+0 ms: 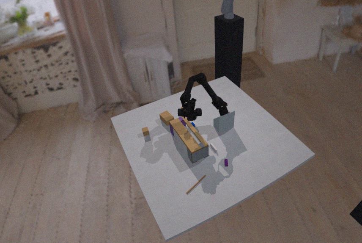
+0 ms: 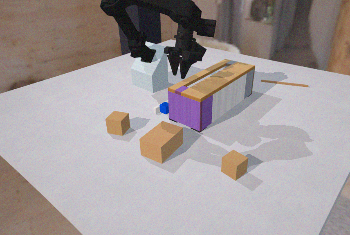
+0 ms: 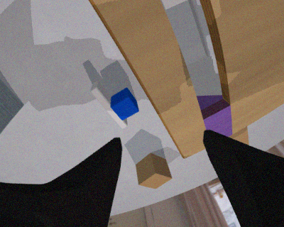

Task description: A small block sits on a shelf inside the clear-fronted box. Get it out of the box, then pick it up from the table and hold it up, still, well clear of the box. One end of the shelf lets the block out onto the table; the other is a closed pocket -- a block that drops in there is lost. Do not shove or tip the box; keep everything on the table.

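The small blue block lies 4 cm behind my gripper tip, 3 cm to the right of it and 13 cm below it. Also, from my gripper tip: wooden stick 23 cm ahead, 49 cm to the left, 14 cm below; box 4 cm ahead, 12 cm to the left, 8 cm below.
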